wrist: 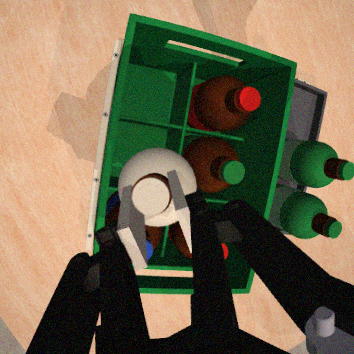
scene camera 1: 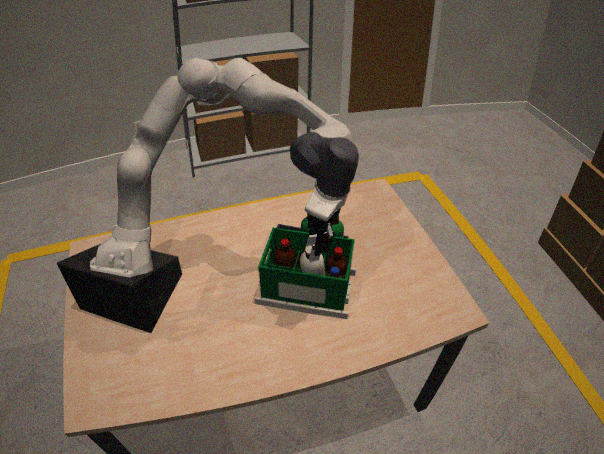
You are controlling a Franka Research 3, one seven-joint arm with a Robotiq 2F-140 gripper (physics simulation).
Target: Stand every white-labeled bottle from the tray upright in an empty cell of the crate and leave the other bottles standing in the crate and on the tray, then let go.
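Note:
My gripper (scene camera 1: 315,248) (wrist: 154,194) is shut on a white bottle (scene camera 1: 312,265) (wrist: 150,159) by its neck. The bottle is upright over the middle cell of the left row of the green crate (scene camera 1: 270,290) (wrist: 215,40) in the wrist view, its lower part inside the walls; its base is hidden. Brown bottles stand in the crate: a red-capped one (scene camera 1: 285,255) (wrist: 220,105), a green-capped one (wrist: 210,160), another red-capped one (scene camera 1: 338,260) and a blue-capped one (scene camera 1: 335,271) (wrist: 149,249). The far cell of the left row is empty. Two green bottles (wrist: 314,164) (wrist: 304,215) stand on the grey tray (wrist: 305,107).
The crate stands on a pale railed frame (scene camera 1: 300,308) (wrist: 101,135) on the wooden table (scene camera 1: 200,380). The tray lies directly behind the crate in the scene view. The arm's black base block (scene camera 1: 115,295) is at the table's left. A shelf rack (scene camera 1: 240,46) stands behind.

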